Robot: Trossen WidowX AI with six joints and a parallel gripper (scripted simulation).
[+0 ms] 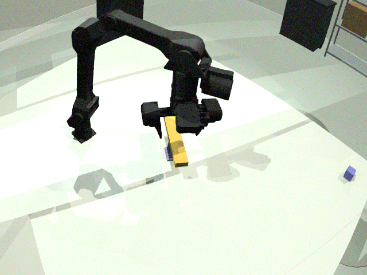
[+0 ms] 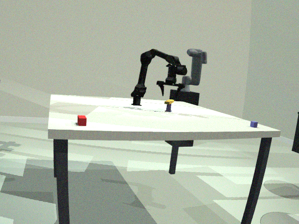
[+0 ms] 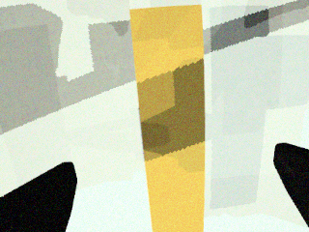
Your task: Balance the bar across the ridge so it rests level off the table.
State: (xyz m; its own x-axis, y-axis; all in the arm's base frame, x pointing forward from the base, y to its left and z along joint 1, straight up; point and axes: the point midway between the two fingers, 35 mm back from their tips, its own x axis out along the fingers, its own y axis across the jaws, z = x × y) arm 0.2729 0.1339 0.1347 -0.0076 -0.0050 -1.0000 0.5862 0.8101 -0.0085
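The yellow bar is 3 cm below my gripper tip, 2 cm to the left of it and 2 cm behind it. The rest, counted from my gripper tip: red cube: 63 cm to the right, 47 cm ahead, 8 cm below; small blue cube: 47 cm ahead, 37 cm to the left, 8 cm below.
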